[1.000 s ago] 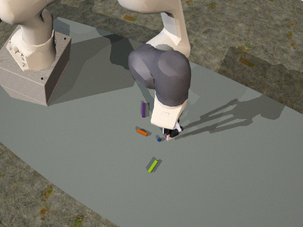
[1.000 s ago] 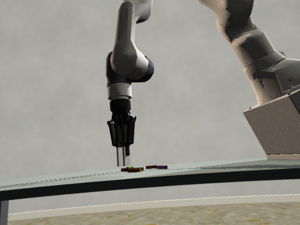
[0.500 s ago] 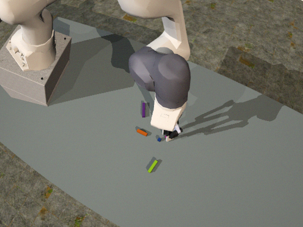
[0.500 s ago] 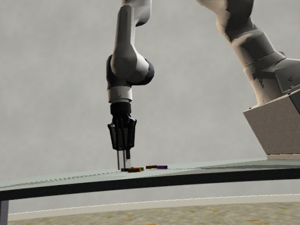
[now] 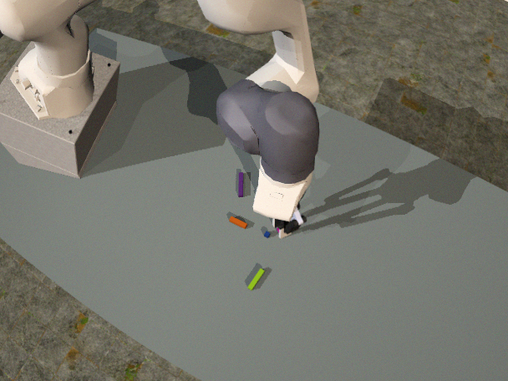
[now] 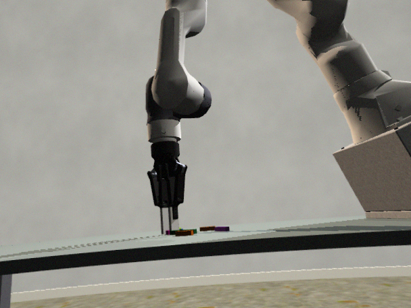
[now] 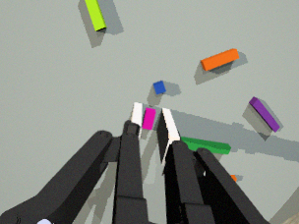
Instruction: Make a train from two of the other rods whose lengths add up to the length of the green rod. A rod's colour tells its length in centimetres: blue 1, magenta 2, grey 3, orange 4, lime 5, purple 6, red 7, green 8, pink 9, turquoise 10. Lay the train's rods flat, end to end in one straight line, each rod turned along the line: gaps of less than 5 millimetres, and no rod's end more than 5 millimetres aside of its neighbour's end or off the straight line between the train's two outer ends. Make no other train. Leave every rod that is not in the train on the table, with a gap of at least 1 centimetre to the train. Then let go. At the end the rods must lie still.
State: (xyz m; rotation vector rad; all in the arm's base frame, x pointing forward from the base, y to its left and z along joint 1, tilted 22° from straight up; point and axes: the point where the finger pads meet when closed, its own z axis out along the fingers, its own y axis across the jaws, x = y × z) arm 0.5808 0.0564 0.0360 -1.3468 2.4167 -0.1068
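Right now the magenta rod is 30 mm below my hand. The rest, counted from my hand: lime rod (20 mm ahead, 130 mm to the right, 30 mm below); then blue rod (20 mm behind, 30 mm to the right, 30 mm below); then green rod (50 mm behind, 50 mm to the left, 30 mm below).
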